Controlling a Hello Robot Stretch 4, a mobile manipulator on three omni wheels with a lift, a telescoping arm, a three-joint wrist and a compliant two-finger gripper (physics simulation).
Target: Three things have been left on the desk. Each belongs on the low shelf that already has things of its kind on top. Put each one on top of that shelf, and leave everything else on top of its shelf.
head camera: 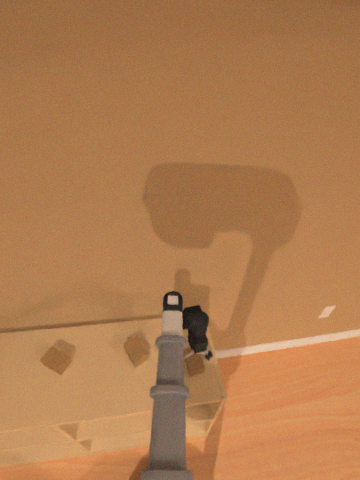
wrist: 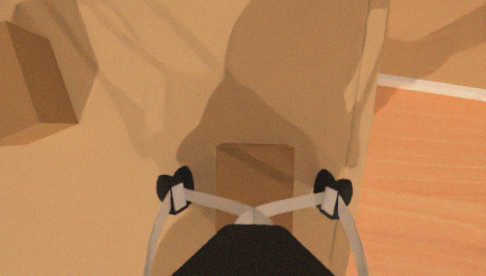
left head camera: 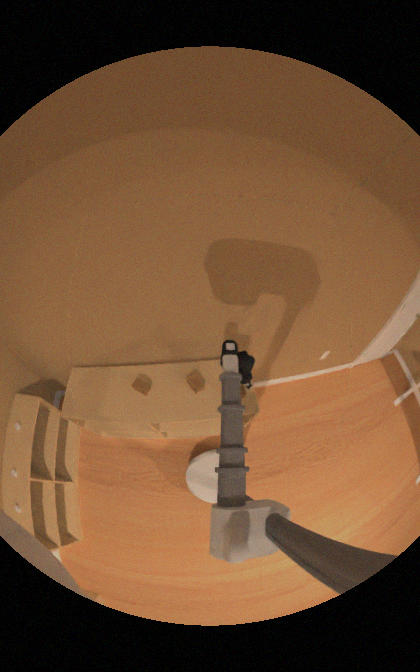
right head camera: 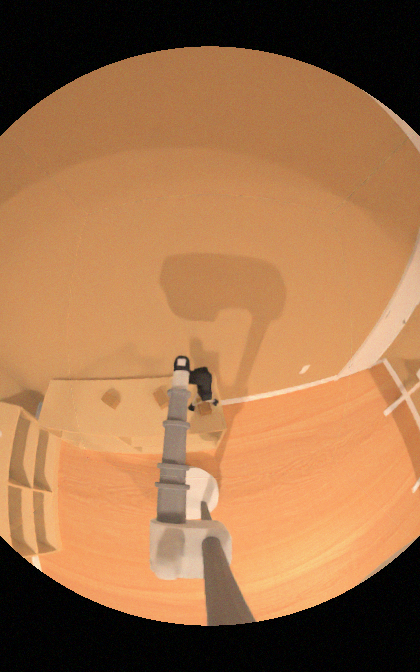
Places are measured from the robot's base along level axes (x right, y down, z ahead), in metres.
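Where they show: gripper, fingertip midpoint: [head camera: 192, 361] [wrist: 253, 183].
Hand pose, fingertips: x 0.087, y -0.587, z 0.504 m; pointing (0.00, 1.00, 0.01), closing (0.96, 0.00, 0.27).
After its pixels a point has its place.
My gripper [wrist: 253, 183] @[z 0.504, x 0.087, y -0.587 m] [right head camera: 204, 404] is open above the right end of a low wooden shelf [head camera: 100, 395] @[z 0.375, x -0.253, y -0.583 m] [left head camera: 170, 407] [wrist: 100, 200] @[z 0.443, x -0.053, y -0.583 m]. A brown block [wrist: 255, 167] @[z 0.526, x 0.082, y -0.633 m] [head camera: 195, 366] @[z 0.466, x 0.094, y -0.633 m] [right head camera: 205, 409] is on the shelf top between the spread fingers, with a gap on each side. The gripper body hides its near part in the wrist view. Two more brown blocks sit on the same top: one at the left [head camera: 56, 360] @[z 0.471, x -0.439, y -0.633 m] [left head camera: 142, 384] [right head camera: 111, 399], and one nearer the middle [head camera: 136, 350] @[z 0.522, x -0.139, y -0.633 m] [left head camera: 195, 381].
A second low shelf [left head camera: 10, 450] at the far left carries small white round things [left head camera: 14, 473] on top. A pale round object [left head camera: 202, 477] [right head camera: 201, 492] is at floor level under the arm. A wall stands behind the block shelf. A white frame [left head camera: 407, 391] is at the right.
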